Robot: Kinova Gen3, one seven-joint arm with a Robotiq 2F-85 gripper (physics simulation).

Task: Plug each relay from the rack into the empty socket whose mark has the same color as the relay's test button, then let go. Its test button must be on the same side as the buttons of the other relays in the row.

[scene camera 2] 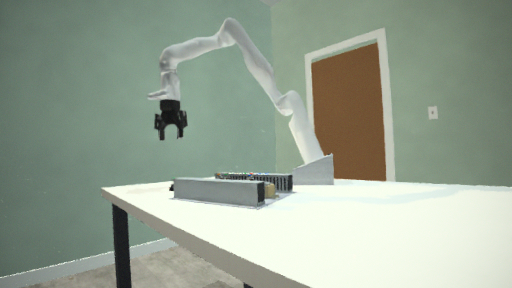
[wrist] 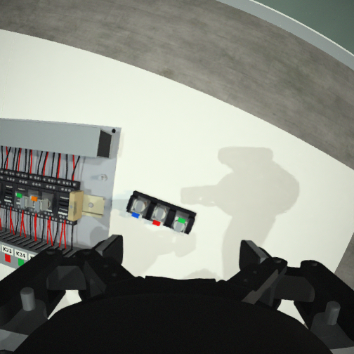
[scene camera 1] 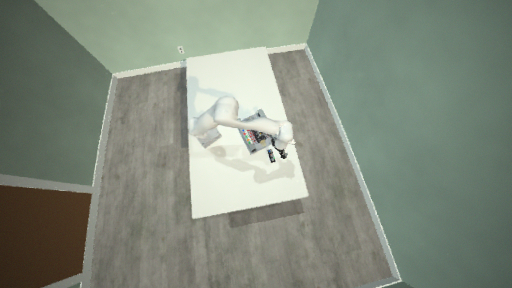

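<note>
A black rack (wrist: 192,224) (scene camera 1: 271,156) lies right of the panel in the wrist view. It holds three clear relays: one with a blue button (wrist: 135,215) and one with a red button (wrist: 156,223), both on the lower side, and one with a green button (wrist: 181,220) on the upper side. In the socket row, relays with a green button (wrist: 19,195) and an orange button (wrist: 34,198) have them on the upper side. An empty socket (wrist: 64,205) is at the row's right end; the row's left part is out of view. My gripper (wrist: 180,251) (scene camera 2: 171,138) is open and empty, high above the table.
The panel carries a long grey duct (wrist: 50,137) (scene camera 2: 217,191) along one side. A beige end block (wrist: 75,205) stands beside the empty socket. Red and black wires run on both sides of the row. Marks K23 (wrist: 7,249) and K24 (wrist: 20,254) show red and green squares.
</note>
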